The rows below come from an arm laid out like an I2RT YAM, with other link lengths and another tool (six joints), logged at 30 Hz.
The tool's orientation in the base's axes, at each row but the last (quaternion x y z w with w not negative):
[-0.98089, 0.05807, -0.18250, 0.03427]
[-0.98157, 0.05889, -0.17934, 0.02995]
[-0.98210, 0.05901, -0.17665, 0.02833]
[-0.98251, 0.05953, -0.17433, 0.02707]
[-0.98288, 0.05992, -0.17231, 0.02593]
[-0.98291, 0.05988, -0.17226, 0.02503]
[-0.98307, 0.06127, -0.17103, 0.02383]
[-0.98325, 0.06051, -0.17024, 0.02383]
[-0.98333, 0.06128, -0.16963, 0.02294]
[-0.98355, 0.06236, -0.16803, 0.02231]
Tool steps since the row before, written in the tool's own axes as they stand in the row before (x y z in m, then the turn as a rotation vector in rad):
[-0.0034, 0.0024, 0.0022, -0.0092, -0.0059, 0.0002]
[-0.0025, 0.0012, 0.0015, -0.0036, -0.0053, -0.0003]
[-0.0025, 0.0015, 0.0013, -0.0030, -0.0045, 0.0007]
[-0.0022, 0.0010, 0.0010, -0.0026, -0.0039, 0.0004]
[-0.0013, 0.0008, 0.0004, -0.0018, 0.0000, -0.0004]
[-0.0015, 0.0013, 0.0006, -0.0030, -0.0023, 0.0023]
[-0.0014, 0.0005, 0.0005, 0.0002, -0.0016, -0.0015]
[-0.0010, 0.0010, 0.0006, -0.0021, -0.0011, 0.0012]
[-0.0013, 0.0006, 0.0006, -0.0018, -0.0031, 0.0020]
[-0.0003, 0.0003, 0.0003, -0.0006, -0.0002, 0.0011]
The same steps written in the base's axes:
[-0.0026, -0.0018, -0.0035, -0.0079, 0.0070, -0.0029]
[-0.0019, -0.0008, -0.0024, -0.0029, 0.0057, -0.0006]
[-0.0020, -0.0011, -0.0022, -0.0021, 0.0049, -0.0013]
[-0.0018, -0.0007, -0.0018, -0.0019, 0.0042, -0.0010]
[-0.0012, -0.0006, -0.0009, -0.0018, 0.0002, -0.0002]
[-0.0013, -0.0011, -0.0012, -0.0018, 0.0027, -0.0030]
[-0.0012, -0.0003, -0.0010, -0.0001, 0.0015, 0.0016]
[-0.0008, -0.0008, -0.0010, -0.0014, 0.0014, -0.0018]
[-0.0011, -0.0004, -0.0010, -0.0007, 0.0034, -0.0023]
[-0.0002, -0.0003, -0.0004, -0.0002, 0.0003, -0.0012]

